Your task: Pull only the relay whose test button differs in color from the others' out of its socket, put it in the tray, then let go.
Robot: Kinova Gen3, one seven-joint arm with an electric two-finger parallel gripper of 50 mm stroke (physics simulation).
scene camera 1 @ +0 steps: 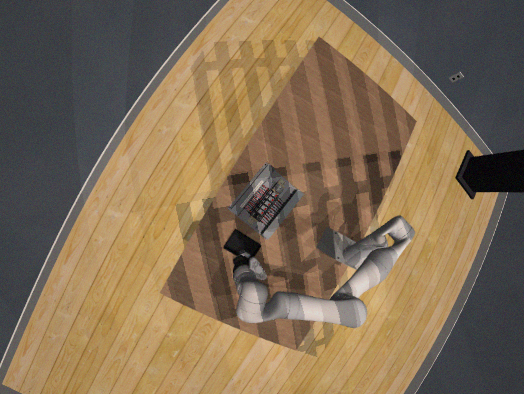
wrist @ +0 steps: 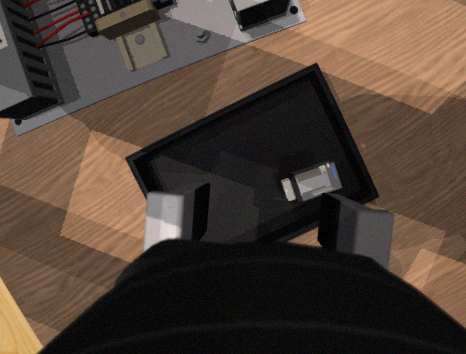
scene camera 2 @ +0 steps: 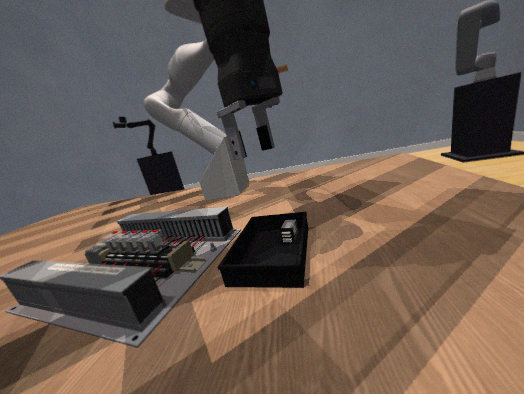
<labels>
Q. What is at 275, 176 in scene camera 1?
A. A grey panel.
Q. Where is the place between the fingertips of the gripper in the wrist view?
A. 263, 212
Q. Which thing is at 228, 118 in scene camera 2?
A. The gripper.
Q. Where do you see a grey panel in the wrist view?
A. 88, 69
</labels>
